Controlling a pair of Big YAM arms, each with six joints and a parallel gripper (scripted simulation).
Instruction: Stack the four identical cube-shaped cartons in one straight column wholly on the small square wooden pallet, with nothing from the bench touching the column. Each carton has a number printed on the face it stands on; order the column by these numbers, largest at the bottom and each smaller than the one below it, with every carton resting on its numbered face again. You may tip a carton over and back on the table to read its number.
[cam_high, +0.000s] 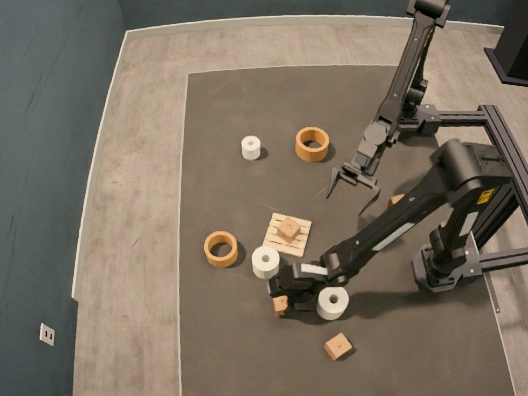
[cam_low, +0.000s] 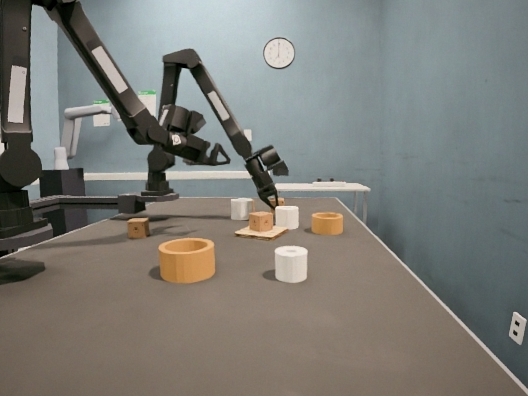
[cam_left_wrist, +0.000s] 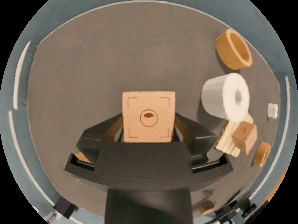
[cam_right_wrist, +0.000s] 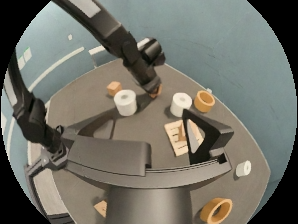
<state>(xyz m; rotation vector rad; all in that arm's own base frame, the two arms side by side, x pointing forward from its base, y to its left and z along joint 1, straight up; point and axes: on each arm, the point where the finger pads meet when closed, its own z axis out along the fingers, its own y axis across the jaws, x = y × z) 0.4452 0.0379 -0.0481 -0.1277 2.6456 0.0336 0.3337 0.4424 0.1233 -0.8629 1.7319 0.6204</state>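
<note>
My left hand is 23 cm to the left of the carton, 1 cm past it and 1 cm above it. From my left hand the other things lie so: wooden pallet 23 cm to the right, 4 cm below, 1 cm behind.
</note>
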